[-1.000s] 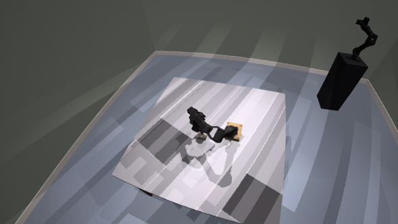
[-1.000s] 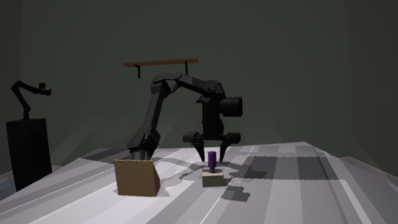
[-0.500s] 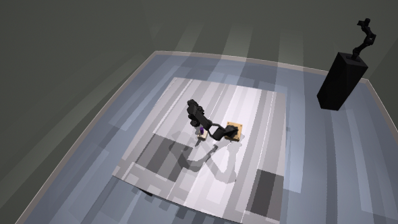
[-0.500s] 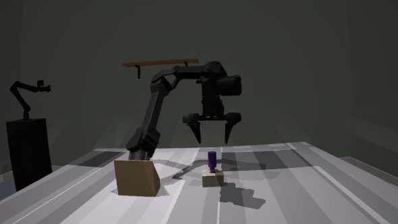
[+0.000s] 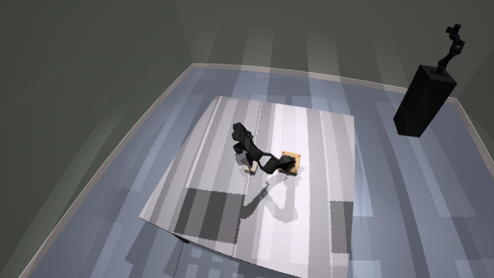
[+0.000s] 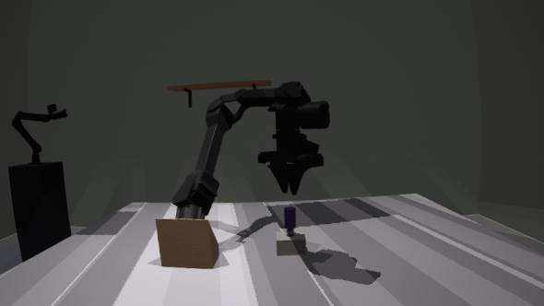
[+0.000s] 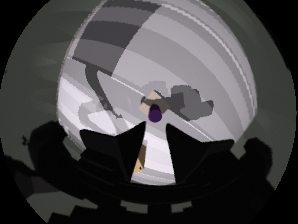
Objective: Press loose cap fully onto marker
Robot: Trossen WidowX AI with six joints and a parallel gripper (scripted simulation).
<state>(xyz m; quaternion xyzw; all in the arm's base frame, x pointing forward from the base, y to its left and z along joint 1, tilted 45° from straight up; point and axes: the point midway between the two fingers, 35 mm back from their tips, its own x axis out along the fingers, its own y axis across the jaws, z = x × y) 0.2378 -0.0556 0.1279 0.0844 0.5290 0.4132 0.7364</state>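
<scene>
My gripper tip is 6 cm above the cap. Also, from my gripper tip: marker: 7 cm below; holder block: 13 cm below.
</scene>
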